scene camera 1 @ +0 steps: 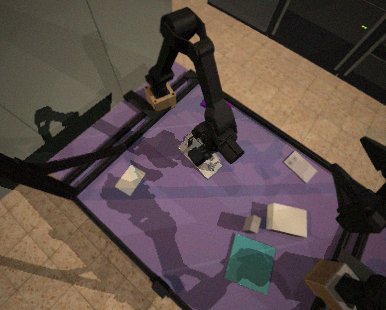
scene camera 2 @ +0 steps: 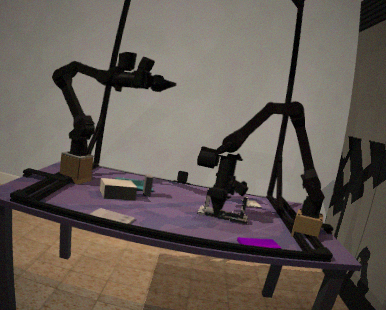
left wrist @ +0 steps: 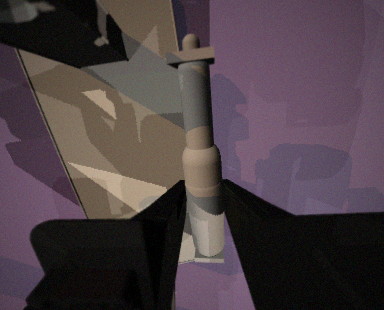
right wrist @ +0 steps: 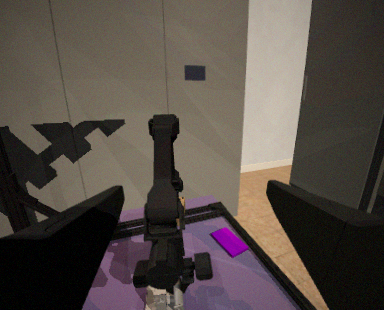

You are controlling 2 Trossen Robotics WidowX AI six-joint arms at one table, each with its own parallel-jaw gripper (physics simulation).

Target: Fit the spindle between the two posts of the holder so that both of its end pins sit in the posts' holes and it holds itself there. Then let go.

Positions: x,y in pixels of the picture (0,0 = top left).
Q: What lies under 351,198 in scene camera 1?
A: My right gripper.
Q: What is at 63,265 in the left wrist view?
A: My left gripper.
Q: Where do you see a spindle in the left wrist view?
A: At 201,158
